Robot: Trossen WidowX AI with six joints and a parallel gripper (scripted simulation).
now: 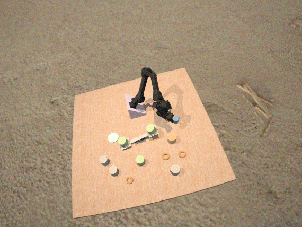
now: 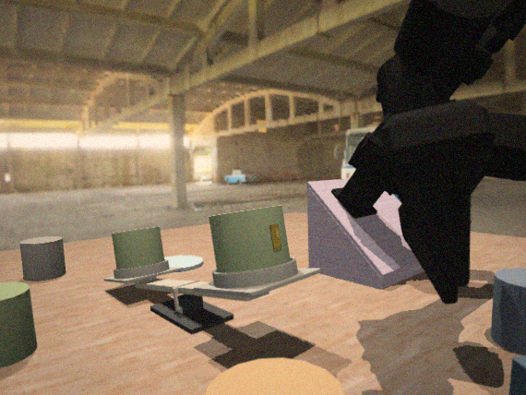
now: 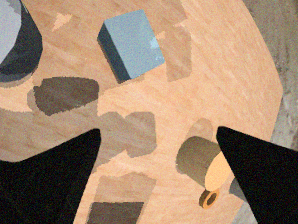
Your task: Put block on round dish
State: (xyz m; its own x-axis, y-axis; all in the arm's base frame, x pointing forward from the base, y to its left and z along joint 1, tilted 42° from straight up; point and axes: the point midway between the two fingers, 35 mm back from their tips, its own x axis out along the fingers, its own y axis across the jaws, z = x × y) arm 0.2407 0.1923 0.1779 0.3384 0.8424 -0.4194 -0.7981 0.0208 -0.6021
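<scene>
The small block is 60 mm ahead of my gripper tip, 430 mm to the right of it and 40 mm below it. From my gripper tip the other things lie so: blue cylinder (140 mm behind, 30 mm to the left, 50 mm below); then orange cylinder (150 mm ahead, 10 mm to the right, 50 mm below); then blue block (30 mm behind, 70 mm to the left, 60 mm below).
</scene>
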